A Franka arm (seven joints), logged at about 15 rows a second.
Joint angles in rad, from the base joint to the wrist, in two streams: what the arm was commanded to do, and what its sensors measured. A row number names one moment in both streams.
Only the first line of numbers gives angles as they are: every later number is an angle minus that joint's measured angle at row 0.
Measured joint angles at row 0: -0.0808 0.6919 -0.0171 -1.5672 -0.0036 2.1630 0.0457
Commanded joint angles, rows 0 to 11: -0.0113 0.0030 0.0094 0.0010 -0.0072 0.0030 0.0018; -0.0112 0.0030 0.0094 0.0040 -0.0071 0.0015 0.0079; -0.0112 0.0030 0.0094 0.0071 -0.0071 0.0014 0.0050; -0.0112 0.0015 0.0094 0.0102 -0.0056 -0.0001 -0.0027; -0.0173 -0.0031 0.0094 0.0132 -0.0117 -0.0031 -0.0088; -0.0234 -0.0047 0.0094 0.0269 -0.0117 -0.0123 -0.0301; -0.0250 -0.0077 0.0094 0.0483 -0.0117 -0.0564 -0.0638; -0.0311 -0.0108 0.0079 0.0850 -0.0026 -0.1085 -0.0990; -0.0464 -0.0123 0.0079 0.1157 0.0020 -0.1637 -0.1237; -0.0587 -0.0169 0.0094 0.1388 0.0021 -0.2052 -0.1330; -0.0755 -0.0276 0.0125 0.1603 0.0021 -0.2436 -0.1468; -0.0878 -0.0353 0.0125 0.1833 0.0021 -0.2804 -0.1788
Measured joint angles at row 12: -0.0465 -0.0101 -0.0046 0.1433 0.0000 -0.2074 -0.1233
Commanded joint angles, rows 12 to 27: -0.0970 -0.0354 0.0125 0.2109 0.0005 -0.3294 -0.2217; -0.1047 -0.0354 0.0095 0.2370 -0.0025 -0.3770 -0.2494; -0.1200 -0.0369 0.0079 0.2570 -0.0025 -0.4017 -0.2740; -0.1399 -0.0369 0.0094 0.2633 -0.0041 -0.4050 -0.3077; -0.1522 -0.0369 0.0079 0.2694 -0.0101 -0.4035 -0.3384; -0.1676 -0.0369 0.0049 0.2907 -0.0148 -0.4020 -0.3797; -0.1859 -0.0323 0.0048 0.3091 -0.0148 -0.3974 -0.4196; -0.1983 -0.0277 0.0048 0.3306 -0.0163 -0.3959 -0.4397; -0.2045 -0.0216 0.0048 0.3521 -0.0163 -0.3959 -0.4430; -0.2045 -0.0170 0.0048 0.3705 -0.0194 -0.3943 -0.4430; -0.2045 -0.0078 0.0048 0.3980 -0.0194 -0.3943 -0.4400; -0.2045 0.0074 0.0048 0.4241 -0.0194 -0.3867 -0.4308; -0.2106 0.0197 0.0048 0.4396 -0.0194 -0.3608 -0.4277; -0.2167 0.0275 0.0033 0.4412 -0.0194 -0.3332 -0.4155; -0.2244 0.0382 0.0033 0.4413 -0.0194 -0.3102 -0.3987; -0.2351 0.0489 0.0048 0.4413 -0.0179 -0.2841 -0.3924
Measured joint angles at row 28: -0.2056 0.0040 -0.0091 0.4019 -0.0030 -0.3169 -0.4174
